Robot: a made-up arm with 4 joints.
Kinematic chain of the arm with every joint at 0, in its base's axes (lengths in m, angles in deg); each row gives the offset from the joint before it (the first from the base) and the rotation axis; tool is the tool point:
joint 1: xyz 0 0 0.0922 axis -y
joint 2: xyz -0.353 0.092 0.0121 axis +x
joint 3: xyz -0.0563 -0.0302 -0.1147 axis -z
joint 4: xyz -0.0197 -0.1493 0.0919 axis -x
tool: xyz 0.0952 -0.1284 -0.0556
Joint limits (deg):
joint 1: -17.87..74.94
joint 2: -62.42..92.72
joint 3: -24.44..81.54
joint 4: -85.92..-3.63
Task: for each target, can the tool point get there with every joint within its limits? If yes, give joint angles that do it. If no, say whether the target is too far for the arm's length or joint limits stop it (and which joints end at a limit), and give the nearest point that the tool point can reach.
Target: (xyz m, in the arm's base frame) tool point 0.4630 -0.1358 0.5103
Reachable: no: joint limits stop it (at a limit: joint 1, joint 2, joint 3, joint 4) | nearest point -0.1573 -0.0996 0.3449 | short by 0.643 m
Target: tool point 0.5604 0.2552 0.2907
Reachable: no: joint limits stop it (at a limit: joint 1, joint 3, joint 4) | nearest point 0.1707 0.1733 -0.1891 | short by 0.623 m
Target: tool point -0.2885 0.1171 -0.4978
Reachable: yes | joints 45.19 67.10 68.34 -15.11
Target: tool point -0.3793 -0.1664 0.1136
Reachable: yes | joints -9.51 -26.10 14.56 -60.32
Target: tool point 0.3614 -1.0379 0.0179
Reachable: no: too far | nearest point 0.0034 -0.1995 -0.2263 | short by 0.944 m
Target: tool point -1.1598 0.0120 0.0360
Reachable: no: too far | nearest point -0.6849 0.0433 0.0590 | short by 0.477 m
